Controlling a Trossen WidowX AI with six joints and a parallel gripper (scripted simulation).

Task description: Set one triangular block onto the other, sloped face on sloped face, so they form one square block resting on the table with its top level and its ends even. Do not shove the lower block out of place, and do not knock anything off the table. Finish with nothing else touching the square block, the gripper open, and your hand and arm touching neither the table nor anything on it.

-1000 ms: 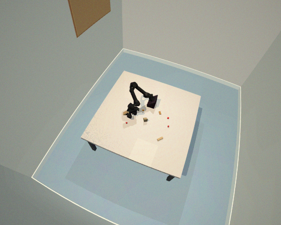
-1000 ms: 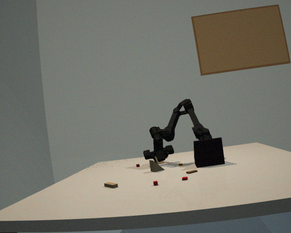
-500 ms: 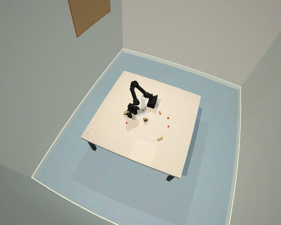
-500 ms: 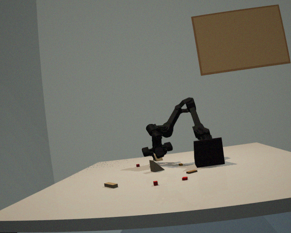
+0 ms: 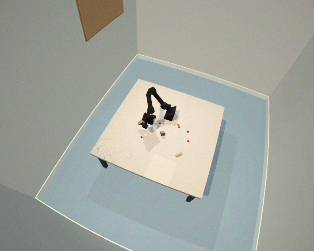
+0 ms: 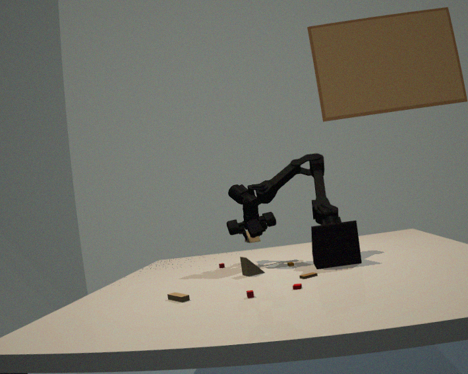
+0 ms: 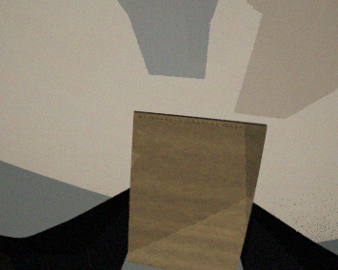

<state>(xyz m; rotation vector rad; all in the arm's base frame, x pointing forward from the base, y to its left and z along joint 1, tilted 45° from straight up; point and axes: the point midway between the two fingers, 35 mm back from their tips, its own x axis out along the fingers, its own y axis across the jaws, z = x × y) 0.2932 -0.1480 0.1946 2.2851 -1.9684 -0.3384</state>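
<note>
The orange piece lies 18 cm to the left of my gripper tip, 14 cm behind it and 9 cm below it. Round my gripper tip: tan triangular block (1 cm above).
</note>
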